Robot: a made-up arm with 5 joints.
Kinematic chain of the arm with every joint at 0, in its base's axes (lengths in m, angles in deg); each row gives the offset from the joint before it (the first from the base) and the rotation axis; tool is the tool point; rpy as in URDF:
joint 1: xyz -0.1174 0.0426 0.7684 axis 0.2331 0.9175 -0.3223
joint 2: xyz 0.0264 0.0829 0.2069 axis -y
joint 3: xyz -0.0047 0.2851 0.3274 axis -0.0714 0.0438 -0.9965
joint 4: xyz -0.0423 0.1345 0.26 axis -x
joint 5: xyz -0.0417 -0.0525 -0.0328 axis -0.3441 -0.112 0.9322
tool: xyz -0.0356 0.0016 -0.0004 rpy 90 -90 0
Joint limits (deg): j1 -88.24..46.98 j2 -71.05..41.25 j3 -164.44..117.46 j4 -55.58..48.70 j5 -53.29..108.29
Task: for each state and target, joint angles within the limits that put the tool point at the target. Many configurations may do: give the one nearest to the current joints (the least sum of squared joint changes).
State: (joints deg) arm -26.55 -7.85 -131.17 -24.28 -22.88
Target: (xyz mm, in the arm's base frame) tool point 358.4 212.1 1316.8
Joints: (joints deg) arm 8.83 -31.69 -159.78 -6.91 -19.56
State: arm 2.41 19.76 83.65 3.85 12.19
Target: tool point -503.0 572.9 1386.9
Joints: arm -17.17 25.19 77.42 3.82 11.42
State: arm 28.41 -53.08 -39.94 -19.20 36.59
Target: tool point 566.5 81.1 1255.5
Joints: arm 46.98 -21.80 -57.81 19.08 37.66
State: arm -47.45 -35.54 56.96 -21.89 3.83
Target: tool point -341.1 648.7 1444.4
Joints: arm -30.21 -20.80 52.75 25.36 4.83
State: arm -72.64 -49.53 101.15 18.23 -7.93
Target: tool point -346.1 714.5 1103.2
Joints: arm -83.23 -67.51 114.10 10.04 -9.82
